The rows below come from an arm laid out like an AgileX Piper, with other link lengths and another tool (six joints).
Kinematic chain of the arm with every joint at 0, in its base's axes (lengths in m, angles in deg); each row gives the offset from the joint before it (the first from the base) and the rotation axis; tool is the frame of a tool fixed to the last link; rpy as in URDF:
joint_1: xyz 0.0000 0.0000 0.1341 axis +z
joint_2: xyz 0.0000 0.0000 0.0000 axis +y
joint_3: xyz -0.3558 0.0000 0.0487 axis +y
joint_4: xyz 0.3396 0.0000 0.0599 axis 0.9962 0 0.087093
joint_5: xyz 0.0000 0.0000 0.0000 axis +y
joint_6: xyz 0.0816 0.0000 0.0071 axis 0.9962 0 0.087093
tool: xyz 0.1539 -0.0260 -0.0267 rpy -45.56 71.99 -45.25
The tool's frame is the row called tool.
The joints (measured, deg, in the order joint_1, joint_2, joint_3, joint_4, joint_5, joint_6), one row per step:
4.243 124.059 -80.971 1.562 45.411 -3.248
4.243 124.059 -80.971 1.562 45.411 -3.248
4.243 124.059 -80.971 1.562 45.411 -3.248
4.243 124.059 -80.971 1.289 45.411 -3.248
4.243 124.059 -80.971 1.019 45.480 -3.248
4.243 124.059 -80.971 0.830 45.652 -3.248
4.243 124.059 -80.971 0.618 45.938 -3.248
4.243 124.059 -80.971 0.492 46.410 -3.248
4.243 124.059 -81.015 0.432 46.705 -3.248
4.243 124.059 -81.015 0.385 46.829 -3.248
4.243 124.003 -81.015 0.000 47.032 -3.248
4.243 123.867 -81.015 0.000 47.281 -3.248
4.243 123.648 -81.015 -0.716 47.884 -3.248
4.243 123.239 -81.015 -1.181 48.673 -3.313
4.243 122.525 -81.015 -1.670 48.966 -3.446
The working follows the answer.
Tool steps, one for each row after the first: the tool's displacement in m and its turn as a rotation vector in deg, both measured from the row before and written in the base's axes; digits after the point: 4 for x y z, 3 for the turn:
0.0000 0.0000 0.0000 0.000 0.000 0.000
0.0000 0.0000 0.0000 0.000 0.000 0.000
0.0001 -0.0009 0.0001 -0.214 -0.016 0.168
-0.0001 -0.0009 0.0001 -0.216 0.053 0.168
-0.0006 -0.0007 0.0001 -0.159 0.161 0.119
-0.0011 -0.0008 0.0001 -0.185 0.273 0.134
-0.0019 -0.0006 0.0002 -0.131 0.464 0.081
-0.0009 -0.0003 0.0003 -0.064 0.247 0.039
-0.0005 -0.0002 0.0001 -0.046 0.121 0.030
-0.0005 -0.0014 0.0007 -0.313 0.124 0.238
-0.0007 0.0000 0.0013 -0.008 0.113 0.000
-0.0015 -0.0026 0.0024 -0.595 0.341 0.435
-0.0019 -0.0018 0.0041 -0.409 0.351 0.337
0.0010 -0.0017 0.0067 -0.374 -0.447 0.420

Tool pose at each row, in the base's axes (x y z in m, rotation vector in deg; rounded; the steps above come from the unrounded poses):
0.5165 0.0153 -0.0230 -27.795 163.458 2.606
0.5165 0.0153 -0.0230 -27.795 163.458 2.606
0.5165 0.0153 -0.0230 -27.795 163.458 2.606
0.5166 0.0144 -0.0229 -28.077 163.437 2.327
0.5165 0.0135 -0.0228 -28.367 163.484 2.063
0.5159 0.0128 -0.0227 -28.588 163.637 1.899
0.5148 0.0120 -0.0225 -28.851 163.900 1.728
0.5130 0.0114 -0.0224 -29.052 164.352 1.676
0.5121 0.0112 -0.0220 -29.151 164.594 1.655
0.5116 0.0110 -0.0220 -29.218 164.711 1.626
0.5111 0.0096 -0.0213 -29.636 164.822 1.248
0.5105 0.0096 -0.0200 -29.652 164.933 1.265
0.5090 0.0070 -0.0175 -30.437 165.246 0.567
0.5072 0.0051 -0.0134 -31.050 165.561 0.123
0.5081 0.0034 -0.0068 -31.653 165.069 -0.475

